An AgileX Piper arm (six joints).
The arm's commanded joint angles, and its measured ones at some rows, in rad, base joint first. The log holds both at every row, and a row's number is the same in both.
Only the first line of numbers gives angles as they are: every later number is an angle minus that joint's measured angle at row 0.
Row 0, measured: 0.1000, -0.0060, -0.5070, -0.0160, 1.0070, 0.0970
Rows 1 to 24, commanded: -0.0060, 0.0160, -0.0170, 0.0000, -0.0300, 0.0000; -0.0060, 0.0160, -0.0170, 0.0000, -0.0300, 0.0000; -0.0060, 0.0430, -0.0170, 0.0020, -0.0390, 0.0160; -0.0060, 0.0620, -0.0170, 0.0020, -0.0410, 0.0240; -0.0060, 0.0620, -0.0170, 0.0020, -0.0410, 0.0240; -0.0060, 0.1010, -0.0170, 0.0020, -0.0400, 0.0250; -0.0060, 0.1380, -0.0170, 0.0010, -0.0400, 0.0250; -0.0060, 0.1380, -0.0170, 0.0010, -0.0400, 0.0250; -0.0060, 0.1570, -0.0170, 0.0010, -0.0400, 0.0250; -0.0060, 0.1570, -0.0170, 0.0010, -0.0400, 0.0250; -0.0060, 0.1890, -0.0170, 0.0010, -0.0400, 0.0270; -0.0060, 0.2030, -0.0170, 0.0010, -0.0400, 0.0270; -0.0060, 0.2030, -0.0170, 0.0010, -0.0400, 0.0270; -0.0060, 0.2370, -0.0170, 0.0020, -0.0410, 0.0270; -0.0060, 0.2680, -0.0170, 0.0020, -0.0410, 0.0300; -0.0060, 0.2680, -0.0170, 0.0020, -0.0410, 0.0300; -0.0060, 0.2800, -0.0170, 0.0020, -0.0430, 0.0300; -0.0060, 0.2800, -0.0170, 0.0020, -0.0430, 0.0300; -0.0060, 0.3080, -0.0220, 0.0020, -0.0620, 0.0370; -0.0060, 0.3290, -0.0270, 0.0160, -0.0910, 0.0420; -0.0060, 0.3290, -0.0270, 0.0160, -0.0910, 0.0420; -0.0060, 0.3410, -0.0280, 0.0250, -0.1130, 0.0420; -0.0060, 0.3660, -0.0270, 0.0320, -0.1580, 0.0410; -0.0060, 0.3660, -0.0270, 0.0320, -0.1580, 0.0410
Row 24, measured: 0.0000, 0.3380, -0.0150, 0.0160, -0.0930, 0.0330
